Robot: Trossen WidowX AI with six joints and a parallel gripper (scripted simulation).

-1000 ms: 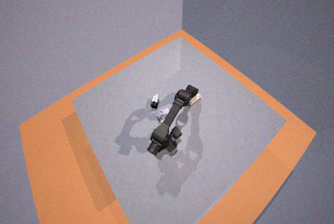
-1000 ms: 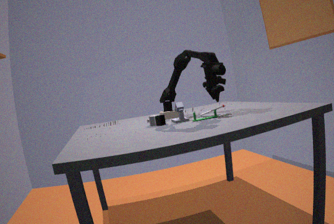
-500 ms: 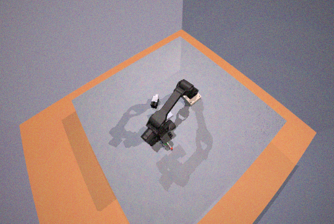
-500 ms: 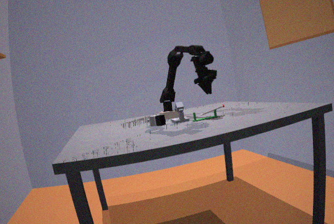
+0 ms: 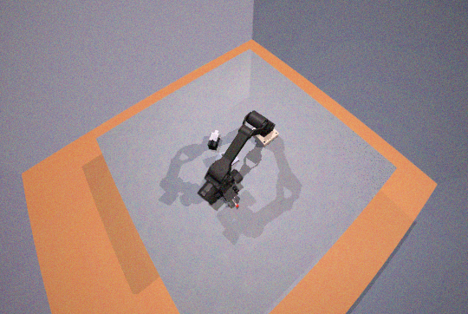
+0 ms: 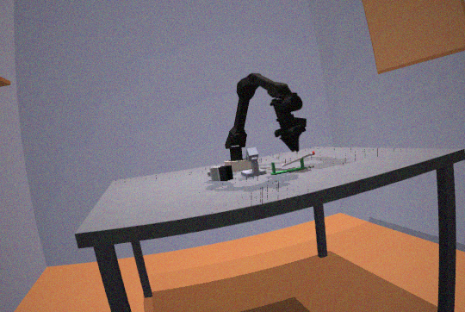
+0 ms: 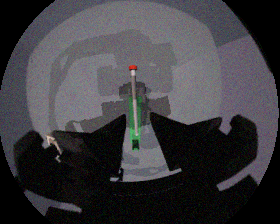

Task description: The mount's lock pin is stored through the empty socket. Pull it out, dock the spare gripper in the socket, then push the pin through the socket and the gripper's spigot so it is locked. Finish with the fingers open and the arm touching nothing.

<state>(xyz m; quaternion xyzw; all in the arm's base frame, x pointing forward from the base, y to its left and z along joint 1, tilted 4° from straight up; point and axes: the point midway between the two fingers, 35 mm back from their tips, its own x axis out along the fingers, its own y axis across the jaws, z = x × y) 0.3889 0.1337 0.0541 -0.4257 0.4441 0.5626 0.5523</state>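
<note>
Right now the green bar-shaped rack is 4 cm to the right of my gripper tip and 5 cm below it. The rest, counted from my gripper tip: spare gripper 14 cm behind, 29 cm to the right, 5 cm below; grey socket mount 10 cm behind, 15 cm to the right, 2 cm below.
</note>
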